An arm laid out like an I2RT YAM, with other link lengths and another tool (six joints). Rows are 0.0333 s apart.
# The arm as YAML. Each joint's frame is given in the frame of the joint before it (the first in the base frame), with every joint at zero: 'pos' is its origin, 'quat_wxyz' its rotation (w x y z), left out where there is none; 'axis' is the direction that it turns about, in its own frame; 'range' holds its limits. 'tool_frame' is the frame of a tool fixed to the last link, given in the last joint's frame.
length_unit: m
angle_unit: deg
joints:
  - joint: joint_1
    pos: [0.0, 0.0, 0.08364]
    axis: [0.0, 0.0, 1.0]
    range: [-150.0, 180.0]
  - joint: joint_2
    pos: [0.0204, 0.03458, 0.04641]
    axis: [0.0, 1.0, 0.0]
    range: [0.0, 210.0]
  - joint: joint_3
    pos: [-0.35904, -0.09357, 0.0]
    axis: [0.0, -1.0, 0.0]
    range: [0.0, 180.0]
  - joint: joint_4
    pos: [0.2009, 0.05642, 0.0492]
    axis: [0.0, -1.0, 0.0]
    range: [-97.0, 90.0]
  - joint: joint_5
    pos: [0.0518, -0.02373, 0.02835]
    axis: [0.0, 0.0, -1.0]
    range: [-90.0, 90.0]
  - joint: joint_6
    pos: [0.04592, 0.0, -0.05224]
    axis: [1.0, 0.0, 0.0]
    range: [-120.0, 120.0]
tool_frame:
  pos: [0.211, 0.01, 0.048]
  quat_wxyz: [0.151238, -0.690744, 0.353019, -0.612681]
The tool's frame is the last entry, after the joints.
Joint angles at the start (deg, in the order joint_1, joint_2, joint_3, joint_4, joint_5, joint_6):
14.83, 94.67, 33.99, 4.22, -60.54, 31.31
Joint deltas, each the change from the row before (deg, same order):
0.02, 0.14, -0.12, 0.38, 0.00, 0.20
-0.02, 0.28, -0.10, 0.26, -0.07, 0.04
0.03, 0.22, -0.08, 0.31, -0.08, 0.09
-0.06, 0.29, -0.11, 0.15, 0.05, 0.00
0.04, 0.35, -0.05, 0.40, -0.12, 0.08
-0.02, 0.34, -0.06, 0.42, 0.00, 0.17
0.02, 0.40, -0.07, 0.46, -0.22, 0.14
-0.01, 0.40, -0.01, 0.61, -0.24, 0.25
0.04, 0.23, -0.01, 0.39, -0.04, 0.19
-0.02, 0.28, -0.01, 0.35, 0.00, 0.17
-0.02, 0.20, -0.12, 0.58, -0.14, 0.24
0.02, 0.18, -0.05, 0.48, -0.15, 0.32
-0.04, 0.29, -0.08, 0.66, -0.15, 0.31
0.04, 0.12, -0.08, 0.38, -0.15, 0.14
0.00, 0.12, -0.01, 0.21, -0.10, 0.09
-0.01, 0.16, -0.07, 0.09, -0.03, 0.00
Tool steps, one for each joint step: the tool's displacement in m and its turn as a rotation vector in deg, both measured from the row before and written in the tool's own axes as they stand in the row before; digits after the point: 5 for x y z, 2 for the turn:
0.00063, 0.00000, 0.00042, 0.05, -0.02, 0.08
0.00085, 0.00039, 0.00076, -0.03, -0.11, 0.12
0.00044, 0.00000, 0.00067, 0.01, -0.11, 0.04
0.00149, 0.00095, 0.00078, -0.10, -0.02, 0.25
0.00075, -0.00023, 0.00095, 0.01, -0.16, 0.02
0.00159, -0.00006, 0.00069, 0.02, -0.03, 0.16
0.00064, -0.00025, 0.00101, 0.04, -0.26, 0.07
0.00093, -0.00106, 0.00057, 0.16, -0.21, 0.02
0.00078, -0.00054, 0.00050, 0.06, -0.06, 0.03
0.00139, -0.00027, 0.00045, 0.04, -0.02, 0.13
0.00054, -0.00060, 0.00019, 0.17, -0.09, -0.01
0.00031, -0.00074, 0.00026, 0.14, -0.15, 0.05
0.00104, -0.00085, 0.00022, 0.19, -0.10, 0.04
-0.00023, -0.00046, 0.00032, 0.10, -0.14, -0.08
0.00015, -0.00036, 0.00017, 0.06, -0.09, -0.01
0.00046, 0.00053, 0.00052, -0.05, -0.07, 0.11

